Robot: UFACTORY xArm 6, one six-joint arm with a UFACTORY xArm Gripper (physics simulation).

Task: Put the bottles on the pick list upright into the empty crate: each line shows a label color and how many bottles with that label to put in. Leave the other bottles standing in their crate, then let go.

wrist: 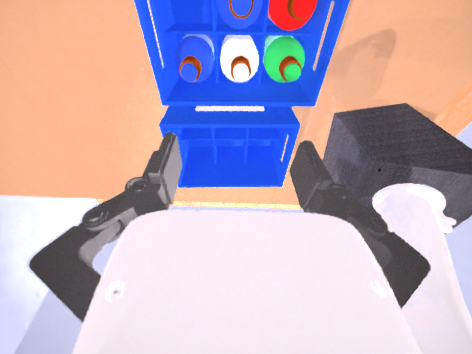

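Pixels of known places: gripper, fingertip midpoint: (pixel 238 152); arm's base, origin of the base link: (pixel 405 201).
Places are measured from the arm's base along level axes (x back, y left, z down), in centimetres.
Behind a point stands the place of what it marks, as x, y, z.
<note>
The far blue crate (pixel 240 96) @(-39.9, -17.2, 10.1) holds upright bottles, cut off by the top edge of the view. Its near row has a blue-capped bottle (pixel 195 56) @(-48.1, -22.4, 12.7) at left, a white-capped bottle (pixel 239 52) @(-40.6, -23.5, 12.9) in the middle and a green-capped bottle (pixel 284 52) @(-32.8, -24.1, 13.0) at right. Behind them stand a blue bottle (pixel 237 21) @(-41.3, -27.7, 13.0) in the middle and a red bottle (pixel 284 22) @(-33.8, -28.1, 13.4) at right; the compartment at back left is empty. The near blue crate (pixel 230 172) @(-40.3, 5.2, 12.5) shows no bottles. My gripper (pixel 238 152) @(-41.7, -23.1, -13.9) is open and empty, seen over the near crate. The pick list does not show.
A dark grey block (pixel 395 137) @(-2.9, -10.1, 10.8) stands right of the near crate on the orange-brown table (pixel 75 125) @(-86.1, 1.0, 25.3). A white rounded part (pixel 415 215) @(-5.0, -3.6, -6.1) lies in view in front of the block. The table's front edge runs below the near crate.
</note>
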